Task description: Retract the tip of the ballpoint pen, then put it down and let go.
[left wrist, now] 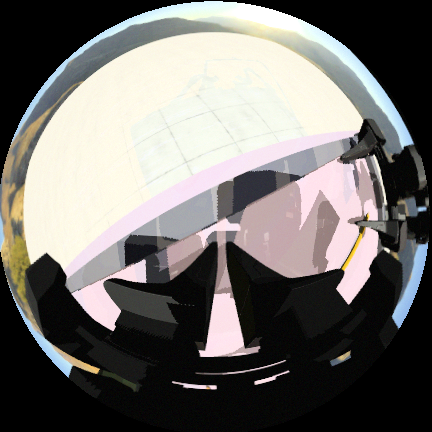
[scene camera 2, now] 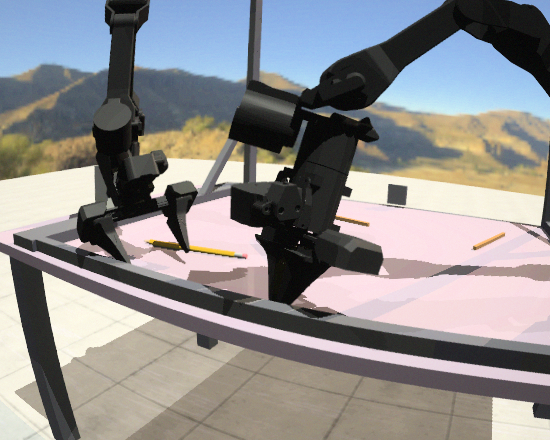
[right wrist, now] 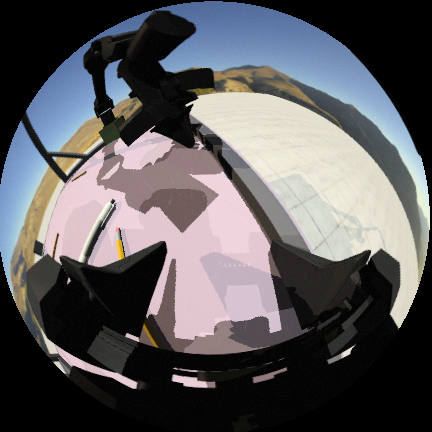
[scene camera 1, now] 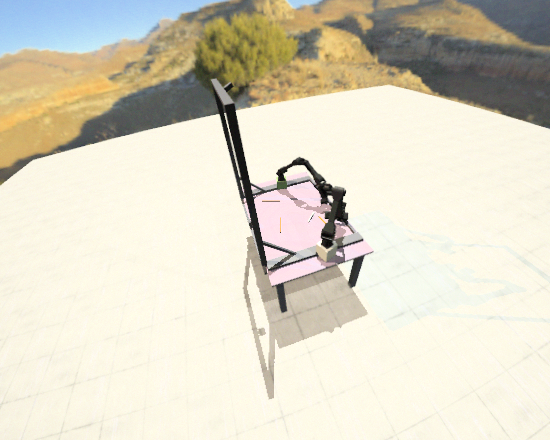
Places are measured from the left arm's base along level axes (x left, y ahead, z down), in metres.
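Pixels of known places: left gripper, fingertip midpoint: (left wrist: 221, 246) (right wrist: 191, 145) (scene camera 1: 326, 203); right gripper, fingertip midpoint: (left wrist: 349, 189) (scene camera 2: 160, 260) (right wrist: 219, 246); left arm's base, origin of the base link: (right wrist: 110, 122) (scene camera 1: 281, 179); right arm's base, origin of the base link: (scene camera 1: 326, 244).
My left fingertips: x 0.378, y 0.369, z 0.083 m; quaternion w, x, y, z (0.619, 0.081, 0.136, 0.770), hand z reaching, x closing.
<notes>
For each thing: its top centre in the pictures, then the offset to it from my left fingertips.
- white ballpoint pen, middle of its top: (right wrist: 87, 236) (scene camera 1: 311, 216) dx -0.167, dy +0.157, dz -0.014 m
- yellow pencil, middle of its top: (right wrist: 132, 303) (scene camera 2: 189, 244) (left wrist: 359, 240) dx -0.070, dy +0.235, dz -0.008 m
The white ballpoint pen (scene camera 1: 311, 217) (right wrist: 97, 227) lies on the pink table. Its dark end shows in the right wrist view and its other end is hidden behind a right finger, so I cannot tell how its tip stands. The pen does not show in scene camera 2. My left gripper (scene camera 2: 284, 302) (left wrist: 221, 246) (right wrist: 191, 145) is shut low by the table's front rail, away from the pen, with a small gap at its tips and no object visible there. My right gripper (scene camera 2: 157, 256) (left wrist: 349, 188) (right wrist: 219, 246) is open and empty, low over the table.
A yellow pencil (scene camera 2: 215, 250) (left wrist: 353, 252) (right wrist: 120, 247) lies beside the right gripper's inner finger. Two thin orange-brown sticks, one (scene camera 2: 354, 220) behind the left gripper and one (scene camera 2: 489, 241) at the right, lie farther back. A dark rail (scene camera 2: 380, 330) runs along the front edge.
</notes>
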